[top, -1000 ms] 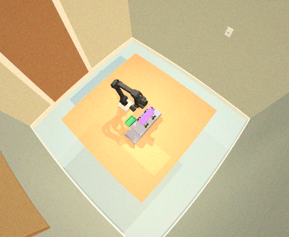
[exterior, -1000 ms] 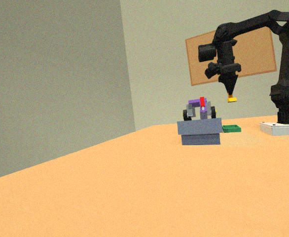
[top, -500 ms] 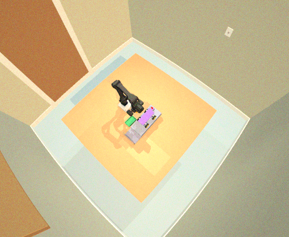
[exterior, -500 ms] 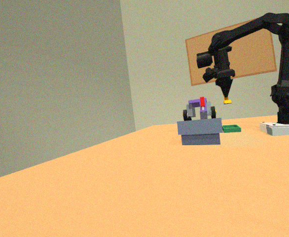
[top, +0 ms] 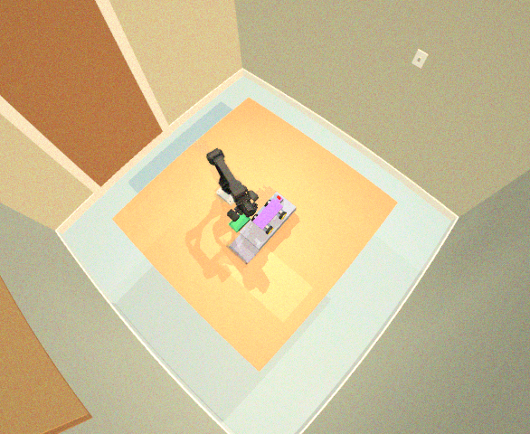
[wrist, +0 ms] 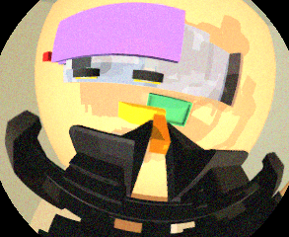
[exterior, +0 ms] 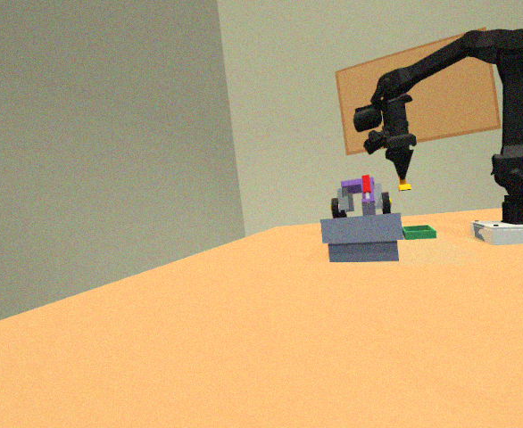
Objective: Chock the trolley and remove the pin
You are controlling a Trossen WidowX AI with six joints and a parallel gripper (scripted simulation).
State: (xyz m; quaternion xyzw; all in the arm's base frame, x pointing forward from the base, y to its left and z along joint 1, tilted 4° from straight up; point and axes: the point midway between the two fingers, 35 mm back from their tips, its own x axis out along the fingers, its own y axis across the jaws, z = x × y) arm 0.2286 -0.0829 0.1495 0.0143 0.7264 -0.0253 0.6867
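Now: the red-headed stop pin 190 mm to the left of my gripper tip, 90 mm ahead of it and 30 mm below it. Round my gripper tip: yellow chock (20 mm to the left, 10 mm below); then grey ramp (110 mm below, 110 mm ahead, 70 mm to the left); then trolley (110 mm ahead, 80 mm to the left, 40 mm below).
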